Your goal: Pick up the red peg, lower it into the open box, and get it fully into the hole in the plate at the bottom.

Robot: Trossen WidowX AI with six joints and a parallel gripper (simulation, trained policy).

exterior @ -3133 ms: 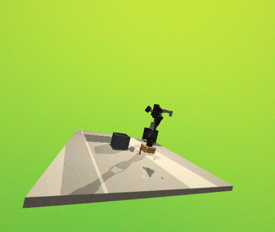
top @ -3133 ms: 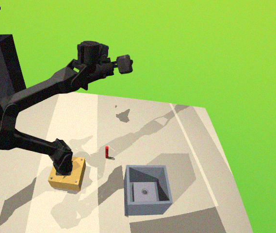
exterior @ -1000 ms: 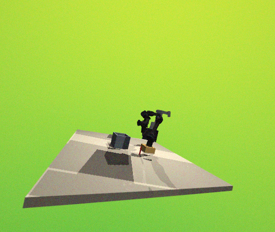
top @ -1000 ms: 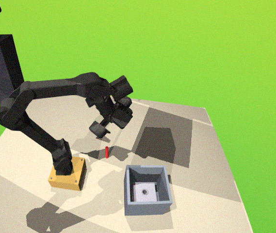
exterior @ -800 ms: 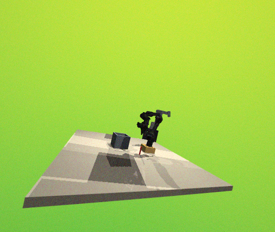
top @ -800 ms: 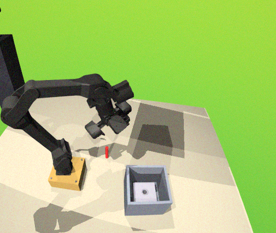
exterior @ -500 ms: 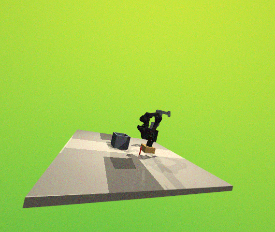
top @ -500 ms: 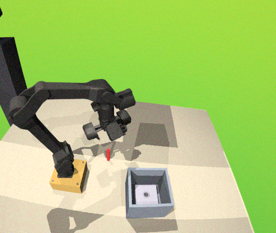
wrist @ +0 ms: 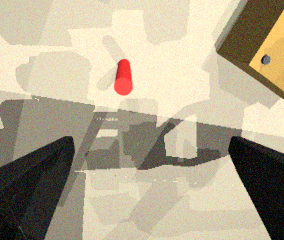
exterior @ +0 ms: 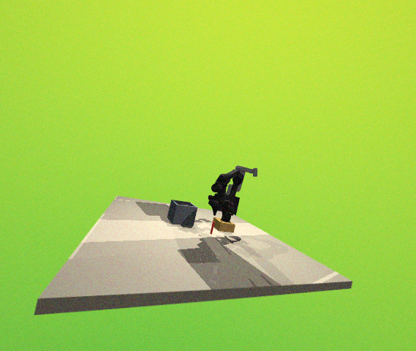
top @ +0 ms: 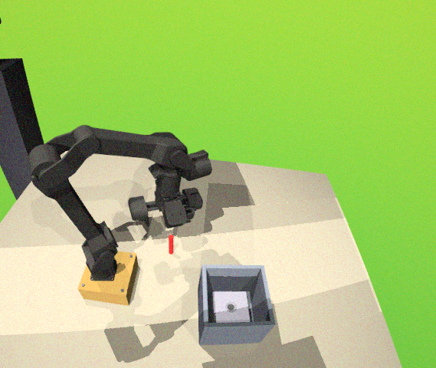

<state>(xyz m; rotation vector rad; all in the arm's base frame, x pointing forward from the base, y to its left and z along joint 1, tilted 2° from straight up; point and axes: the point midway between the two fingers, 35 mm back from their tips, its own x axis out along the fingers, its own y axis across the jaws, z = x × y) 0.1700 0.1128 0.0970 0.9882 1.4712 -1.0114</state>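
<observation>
Now: the red peg 90 mm below my gripper tip, 20 mm ahead of it and 10 mm to the right of it. Round my gripper tip: light plate (230 mm to the right, 170 mm ahead, 90 mm below).
</observation>
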